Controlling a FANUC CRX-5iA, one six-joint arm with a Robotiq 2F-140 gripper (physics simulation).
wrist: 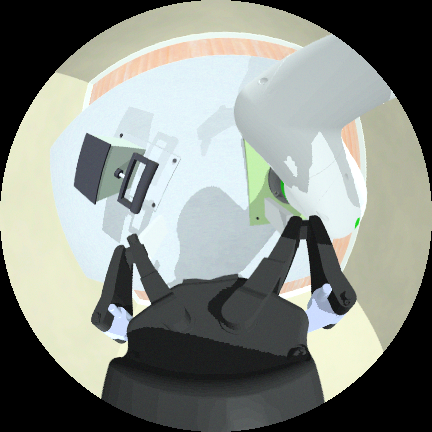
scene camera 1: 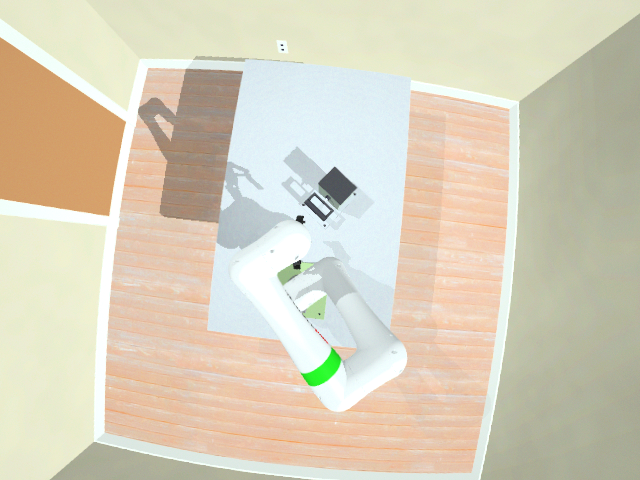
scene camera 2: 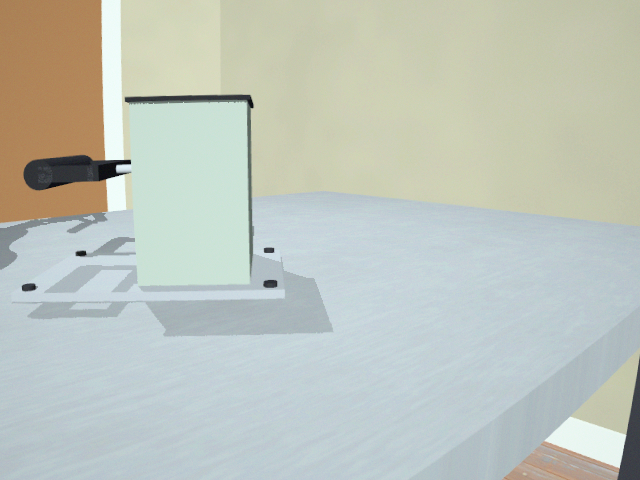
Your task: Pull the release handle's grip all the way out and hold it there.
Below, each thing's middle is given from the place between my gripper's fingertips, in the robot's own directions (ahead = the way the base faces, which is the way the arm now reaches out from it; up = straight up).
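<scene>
With the pale base plate (wrist: pixel 167 161) as my reference, I find my gripper 60 mm to the left of it and 250 mm short of it, and also 200 mm above it.
</scene>
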